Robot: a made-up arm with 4 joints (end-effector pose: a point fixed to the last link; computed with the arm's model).
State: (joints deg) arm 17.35 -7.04 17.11 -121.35
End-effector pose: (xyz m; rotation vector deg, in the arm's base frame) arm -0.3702 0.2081 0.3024 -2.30 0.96 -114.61
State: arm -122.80 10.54 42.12 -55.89
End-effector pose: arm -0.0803 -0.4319 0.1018 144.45 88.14 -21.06
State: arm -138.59 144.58 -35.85 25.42
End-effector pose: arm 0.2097 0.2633 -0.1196 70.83 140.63 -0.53
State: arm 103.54 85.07 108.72 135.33
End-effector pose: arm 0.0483 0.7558 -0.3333 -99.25 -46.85 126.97
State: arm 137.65 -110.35 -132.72 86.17
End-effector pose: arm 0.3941 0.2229 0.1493 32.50 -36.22 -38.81
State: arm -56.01 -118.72 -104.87 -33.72
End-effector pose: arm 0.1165 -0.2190 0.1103 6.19 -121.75 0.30
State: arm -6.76 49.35 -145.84 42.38
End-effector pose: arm -0.3798 -0.3169 0.3201 -96.90 102.69 3.39
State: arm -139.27 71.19 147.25 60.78
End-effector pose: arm -0.2887 -0.4618 -0.5170 -61.67 43.43 128.34
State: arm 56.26 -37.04 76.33 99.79
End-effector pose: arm -0.4655 0.6828 0.5337 45.50 8.44 110.17
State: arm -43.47 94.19 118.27 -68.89
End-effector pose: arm 0.1437 -0.3924 0.5388 -126.38 -2.08 84.83
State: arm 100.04 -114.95 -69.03 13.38
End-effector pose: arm -0.0705 -0.0073 0.2995 88.51 -50.13 -142.38
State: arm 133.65 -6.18 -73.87 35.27
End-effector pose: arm -0.1191 -0.0150 0.2243 143.63 -50.08 4.30
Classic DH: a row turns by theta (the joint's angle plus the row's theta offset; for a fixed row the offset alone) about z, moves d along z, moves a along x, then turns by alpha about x. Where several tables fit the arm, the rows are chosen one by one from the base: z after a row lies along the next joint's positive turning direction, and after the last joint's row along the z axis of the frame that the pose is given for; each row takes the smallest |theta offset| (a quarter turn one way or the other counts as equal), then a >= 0, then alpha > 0; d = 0 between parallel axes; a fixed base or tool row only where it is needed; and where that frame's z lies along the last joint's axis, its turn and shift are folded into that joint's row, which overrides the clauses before.
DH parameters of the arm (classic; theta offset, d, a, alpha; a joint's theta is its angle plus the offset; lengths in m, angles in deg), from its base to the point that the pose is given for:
base (fixed): -90 0.1014 0 90
joint 1: 0 0.0312 0.1188 90
joint 2: 0 -0.3672 -0.0913 90
joint 3: 0 -0.2219 -0.3212 90
joint 4: -86.4 0 -0.1783 0
tool (fixed): 176.4 -0.1688 0 0

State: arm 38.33 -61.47 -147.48 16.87
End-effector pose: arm 0.2263 -0.0638 0.5386 155.39 48.83 -48.93
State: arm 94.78 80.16 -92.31 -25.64
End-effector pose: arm -0.1272 0.1260 0.1691 119.48 29.48 99.44
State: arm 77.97 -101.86 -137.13 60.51
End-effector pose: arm 0.3669 0.1217 0.3138 98.50 3.91 -67.42
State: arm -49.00 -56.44 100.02 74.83
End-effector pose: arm -0.2768 -0.7854 0.5467 -137.40 60.97 -82.97
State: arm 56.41 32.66 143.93 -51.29
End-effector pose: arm -0.0967 0.4946 0.4685 93.61 4.92 -33.27
